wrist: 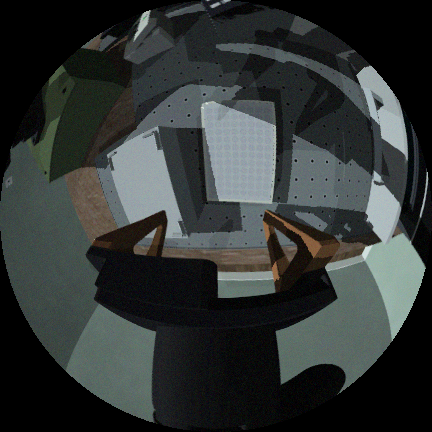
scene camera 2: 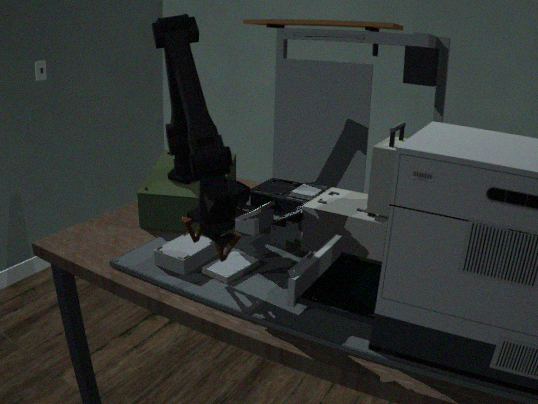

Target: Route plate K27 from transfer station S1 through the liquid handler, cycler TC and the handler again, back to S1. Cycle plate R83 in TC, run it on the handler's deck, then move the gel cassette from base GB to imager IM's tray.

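Seen in the pictures: gripper, fingertip midpoint: (wrist: pixel 214 215) (scene camera 2: pixel 209 251); arm's base at its link origin: (scene camera 2: pixel 188 172).
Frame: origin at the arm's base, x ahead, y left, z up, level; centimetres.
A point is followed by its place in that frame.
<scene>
A flat white plate (scene camera 2: pixel 231 266) @[z -12.6, x 32.6, y -28.4 cm] (wrist: pixel 242 155) @[z -12.6, x 31.9, y -27.5 cm] with a grid of round wells lies on the dark perforated board (scene camera 2: pixel 145 260) @[z -14.2, x 9.7, y -34.7 cm] (wrist: pixel 325 172) @[z -14.2, x 43.3, y -30.9 cm]; its label cannot be read. Beside it stands a low white block (scene camera 2: pixel 185 250) @[z -10.0, x 20.7, y -31.1 cm] (wrist: pixel 142 182) @[z -10.0, x 19.9, y -27.3 cm] with corner brackets and a bare top. My gripper (scene camera 2: pixel 209 250) @[z -7.8, x 28.6, y -32.0 cm] (wrist: pixel 214 215) @[z -7.8, x 28.6, y -32.0 cm] is open and empty, pointing down above the plate and the block, its tips apart from both. Another pale plate (scene camera 2: pixel 306 190) @[z -7.3, x 32.4, y 22.5 cm] lies on the black deck (scene camera 2: pixel 272 186) @[z -8.9, x 18.5, y 25.0 cm] at the back. The gel cassette cannot be made out.
A big white cabinet (scene camera 2: pixel 430 250) @[z 9.3, x 80.3, y -44.2 cm] stands on the right. Near it are an open dark drawer with a raised grey front (scene camera 2: pixel 315 270) @[z -8.1, x 54.7, y -28.3 cm] and a cream box (scene camera 2: pixel 345 202) @[z -0.8, x 52.6, y -0.5 cm]. A small grey device (scene camera 2: pixel 255 222) @[z -10.0, x 27.5, y -5.4 cm] (wrist: pixel 150 42) @[z -10.6, x 25.3, y -5.6 cm], a green base (scene camera 2: pixel 167 200) @[z -5.7, x 0.8, y -12.6 cm] (wrist: pixel 87 120) @[z -11.4, x 7.9, y -10.4 cm] and a grey gantry (scene camera 2: pixel 440 100) @[z 27.0, x 72.9, y 31.8 cm] stand behind.
</scene>
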